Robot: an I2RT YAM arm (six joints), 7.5 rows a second.
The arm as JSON. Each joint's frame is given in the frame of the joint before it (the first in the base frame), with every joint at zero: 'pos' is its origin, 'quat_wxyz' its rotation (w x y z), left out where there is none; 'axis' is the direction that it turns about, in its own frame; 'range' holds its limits. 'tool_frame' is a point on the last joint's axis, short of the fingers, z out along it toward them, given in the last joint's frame.
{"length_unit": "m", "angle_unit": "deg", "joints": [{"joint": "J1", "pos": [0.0, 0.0, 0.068], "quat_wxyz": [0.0, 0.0, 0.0, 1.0], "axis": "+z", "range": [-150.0, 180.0]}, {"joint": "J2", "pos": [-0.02, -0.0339, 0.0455], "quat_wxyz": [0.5, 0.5, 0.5, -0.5], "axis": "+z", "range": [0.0, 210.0]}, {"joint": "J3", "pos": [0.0, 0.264, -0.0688], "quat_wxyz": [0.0, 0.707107, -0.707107, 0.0], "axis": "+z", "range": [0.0, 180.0]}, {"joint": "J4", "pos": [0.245, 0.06, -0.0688], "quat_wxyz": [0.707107, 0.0, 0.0, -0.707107], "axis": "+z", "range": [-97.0, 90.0]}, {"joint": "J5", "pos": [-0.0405, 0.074, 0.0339], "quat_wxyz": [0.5, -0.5, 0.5, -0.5], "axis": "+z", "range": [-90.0, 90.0]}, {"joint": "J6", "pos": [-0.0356, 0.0, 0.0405], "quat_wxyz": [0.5, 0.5, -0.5, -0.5], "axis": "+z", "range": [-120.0, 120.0]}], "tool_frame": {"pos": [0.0, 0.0, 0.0], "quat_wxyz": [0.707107, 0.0, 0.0, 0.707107]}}
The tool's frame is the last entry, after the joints.
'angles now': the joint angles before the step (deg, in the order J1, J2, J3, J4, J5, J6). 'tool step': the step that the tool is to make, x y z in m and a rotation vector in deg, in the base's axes. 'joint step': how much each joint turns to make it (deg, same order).
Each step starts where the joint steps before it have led.
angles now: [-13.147 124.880 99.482 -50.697 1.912 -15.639]
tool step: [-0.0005 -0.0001 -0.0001 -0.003 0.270 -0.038]
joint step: [-0.022 0.005 0.012 -0.269 0.066 0.000]
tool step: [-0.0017 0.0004 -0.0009 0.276 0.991 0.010]
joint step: [-0.003 0.060 -0.008 -0.960 -0.045 -0.003]
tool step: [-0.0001 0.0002 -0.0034 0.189 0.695 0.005]
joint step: [0.021 0.430 -0.027 -0.264 -0.022 0.021]
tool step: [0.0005 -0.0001 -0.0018 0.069 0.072 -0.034]
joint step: [-0.001 0.244 -0.015 0.171 -0.043 0.042]
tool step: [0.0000 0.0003 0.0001 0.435 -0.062 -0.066]
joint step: [0.005 -0.004 0.023 -0.070 -0.414 0.158]
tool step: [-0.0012 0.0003 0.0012 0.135 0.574 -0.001]
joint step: [0.002 -0.102 0.166 -0.857 0.000 0.004]
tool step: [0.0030 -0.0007 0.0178 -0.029 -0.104 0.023]
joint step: [0.000 -0.067 3.990 -3.948 0.000 -0.023]
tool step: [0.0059 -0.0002 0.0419 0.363 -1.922 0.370]
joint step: [0.080 0.003 9.388 -7.592 -0.833 -0.117]
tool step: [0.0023 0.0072 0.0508 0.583 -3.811 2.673]
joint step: [0.813 0.005 11.247 -7.659 -1.834 -1.438]
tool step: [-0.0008 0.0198 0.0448 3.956 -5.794 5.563]
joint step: [1.994 0.003 9.917 -5.127 -5.900 -1.744]
